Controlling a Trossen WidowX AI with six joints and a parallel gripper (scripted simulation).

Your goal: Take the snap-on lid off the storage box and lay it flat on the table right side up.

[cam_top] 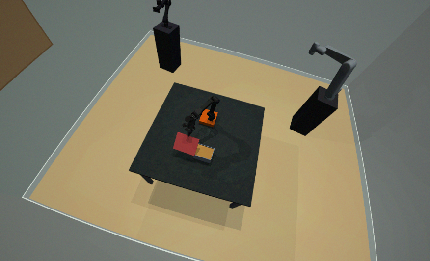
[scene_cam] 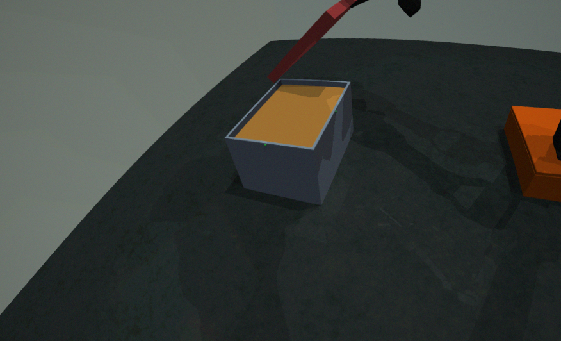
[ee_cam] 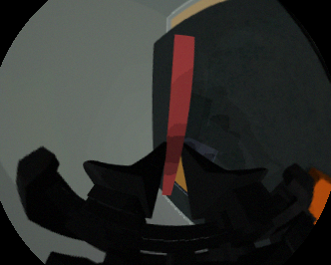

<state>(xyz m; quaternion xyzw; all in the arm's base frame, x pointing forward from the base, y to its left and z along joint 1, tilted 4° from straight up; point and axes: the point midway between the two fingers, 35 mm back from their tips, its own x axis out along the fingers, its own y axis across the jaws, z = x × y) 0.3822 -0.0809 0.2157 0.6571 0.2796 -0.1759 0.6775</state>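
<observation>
Right now my gripper tip is 60 mm short of the lid, 50 mm above it and 10 mm to the right of it. Also, from my gripper tip: storage box: 200 mm to the left, 180 mm below, 20 mm ahead.
</observation>
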